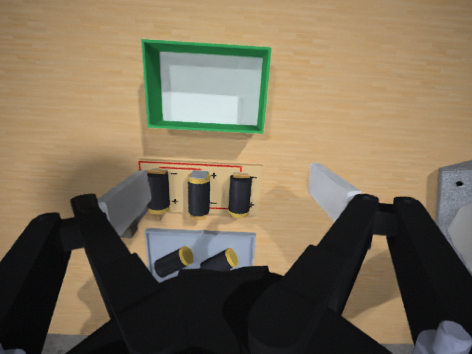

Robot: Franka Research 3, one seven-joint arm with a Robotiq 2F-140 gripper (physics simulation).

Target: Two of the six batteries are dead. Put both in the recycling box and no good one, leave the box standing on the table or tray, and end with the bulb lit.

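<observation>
A green-walled box [206, 127] with a pale floor stands at the upper middle; no battery shows in it. Below it lies a wooden battery board [255, 187] with red lines and plus and minus marks. It holds a left battery [159, 192], a middle battery [199, 197] and a right battery [240, 195], all black with gold ends. Two loose batteries, one [172, 261] at left and one [219, 261] at right, lie tilted in the grey-blue tray [200, 234]. My gripper [229, 181] is open and empty, above the board. The bulb does not show. The gripper body hides the tray's lower part.
A grey speckled block [450, 200] with a dark hole and a pale round part stands at the right edge. A small dark piece [131, 229] shows beside the left fingertip, left of the tray. The wooden table [350, 75] ends at a grey strip at the bottom.
</observation>
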